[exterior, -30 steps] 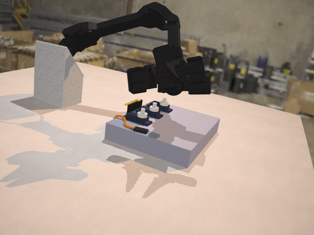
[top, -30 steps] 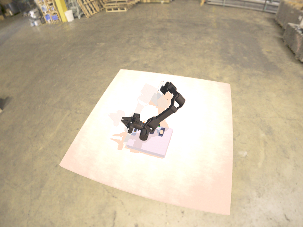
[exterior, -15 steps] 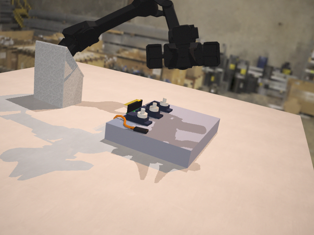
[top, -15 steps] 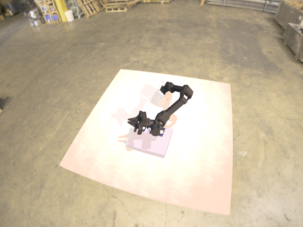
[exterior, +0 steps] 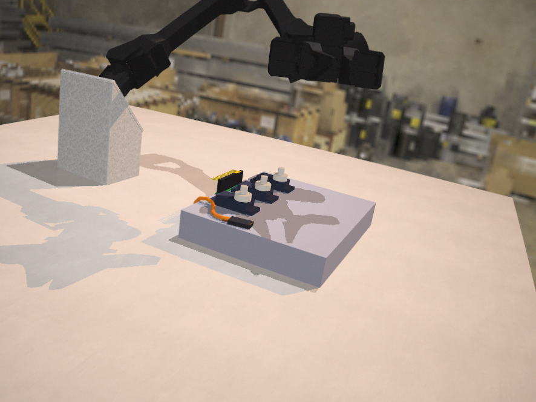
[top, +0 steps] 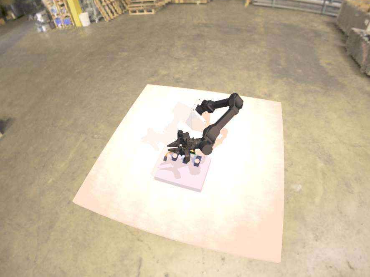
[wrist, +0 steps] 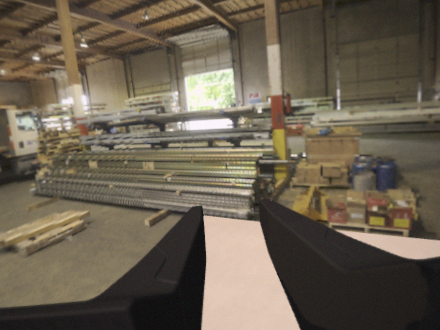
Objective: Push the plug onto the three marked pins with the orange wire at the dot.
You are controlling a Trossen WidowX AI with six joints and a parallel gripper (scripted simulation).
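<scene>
Now: the yellow band 18 cm behind my gripper tip, 7 cm to the left of it and 23 cm below it. Round my gripper tip: black header 18 cm behind, 4 cm to the left, 24 cm below; then pale holder block 2 cm behind, 5 cm to the left, 28 cm below; then dot 18 cm behind, 7 cm to the left, 23 cm below.
</scene>
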